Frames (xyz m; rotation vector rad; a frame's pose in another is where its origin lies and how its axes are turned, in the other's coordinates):
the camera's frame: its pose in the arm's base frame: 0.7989 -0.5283 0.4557 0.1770 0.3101 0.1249
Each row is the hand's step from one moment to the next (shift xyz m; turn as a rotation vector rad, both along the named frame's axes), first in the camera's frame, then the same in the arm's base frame.
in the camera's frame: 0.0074 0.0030 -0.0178 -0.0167 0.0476 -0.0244
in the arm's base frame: 0.0011 0.0068 -0.0183 -0.0279 0.0478 -0.0089
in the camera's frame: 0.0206 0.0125 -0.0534 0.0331 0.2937 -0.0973
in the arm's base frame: 0.0015 0.0235 -0.0536 -0.0271 0.3068 -0.0445
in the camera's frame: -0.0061 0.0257 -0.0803 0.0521 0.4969 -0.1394
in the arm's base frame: -0.0334 0.0365 -0.0685 -0.0416 0.5146 -0.0504
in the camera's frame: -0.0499 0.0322 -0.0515 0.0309 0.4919 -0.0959
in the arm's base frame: -0.0664 0.0319 -0.0275 -0.0475 0.4998 -0.0045
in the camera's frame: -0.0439 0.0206 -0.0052 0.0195 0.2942 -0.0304
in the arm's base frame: -0.0451 0.0144 0.0119 -0.0190 0.2950 0.0223
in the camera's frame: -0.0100 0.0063 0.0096 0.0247 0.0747 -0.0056
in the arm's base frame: -0.0070 0.0032 0.0131 0.0145 0.0775 0.0019
